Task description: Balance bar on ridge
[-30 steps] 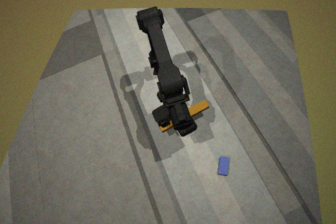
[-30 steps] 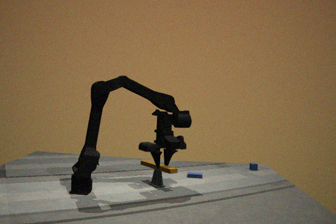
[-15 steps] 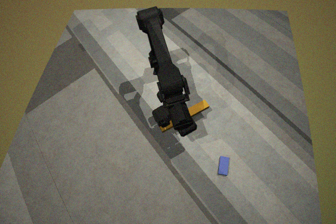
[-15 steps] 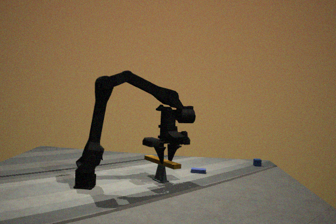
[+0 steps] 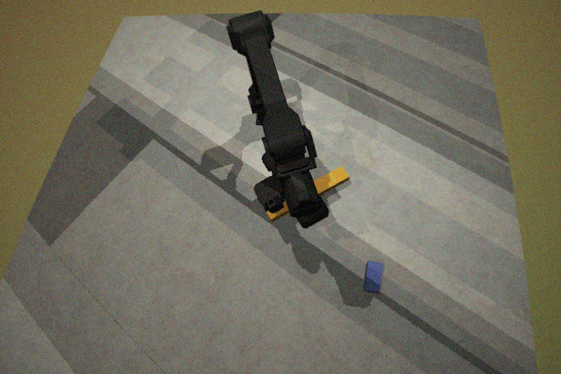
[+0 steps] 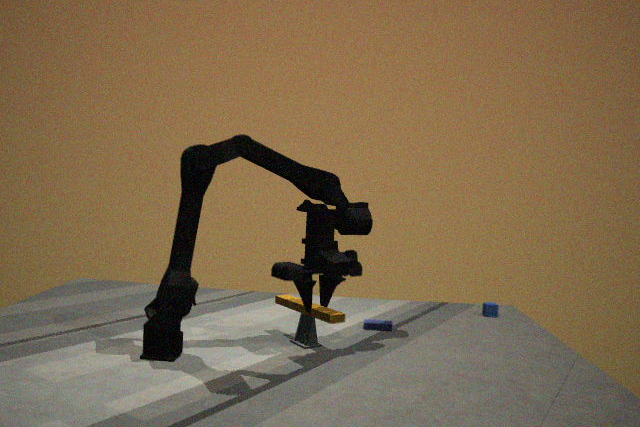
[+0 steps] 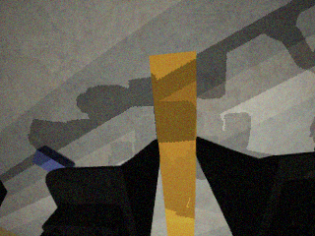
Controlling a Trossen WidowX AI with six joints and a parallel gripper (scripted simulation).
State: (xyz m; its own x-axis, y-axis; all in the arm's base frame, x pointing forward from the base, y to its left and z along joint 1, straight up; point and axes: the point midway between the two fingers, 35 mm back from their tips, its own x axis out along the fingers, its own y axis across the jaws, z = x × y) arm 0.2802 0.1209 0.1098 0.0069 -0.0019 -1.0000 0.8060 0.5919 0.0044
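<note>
My gripper tip is now 20 mm to the right of the yellow bar and 20 mm past it. From my gripper tip the other things lie so: flat blue block: 190 mm to the left, 140 mm ahead, 70 mm below; small blue cube: 460 mm ahead, 380 mm to the left, 60 mm below.
</note>
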